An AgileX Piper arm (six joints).
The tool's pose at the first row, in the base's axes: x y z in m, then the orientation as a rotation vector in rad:
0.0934, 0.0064, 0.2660, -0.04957, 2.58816, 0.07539
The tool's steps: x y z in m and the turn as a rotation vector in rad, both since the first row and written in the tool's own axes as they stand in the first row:
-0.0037, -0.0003, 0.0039, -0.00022, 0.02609, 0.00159
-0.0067, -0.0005, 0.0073, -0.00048, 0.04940, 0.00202
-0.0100, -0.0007, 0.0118, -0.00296, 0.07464, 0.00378
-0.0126, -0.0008, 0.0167, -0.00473, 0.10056, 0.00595
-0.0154, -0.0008, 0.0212, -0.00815, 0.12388, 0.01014
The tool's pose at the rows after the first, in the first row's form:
0.0986, 0.0064, 0.2646, -0.04889, 2.61429, 0.07609
0.1029, 0.0065, 0.2633, -0.04958, 2.63760, 0.07643
0.1081, 0.0067, 0.2612, -0.04946, 2.66283, 0.08018
0.1129, 0.0069, 0.2584, -0.04854, 2.68877, 0.08318
0.1176, 0.0073, 0.2560, -0.04541, 2.71215, 0.08918

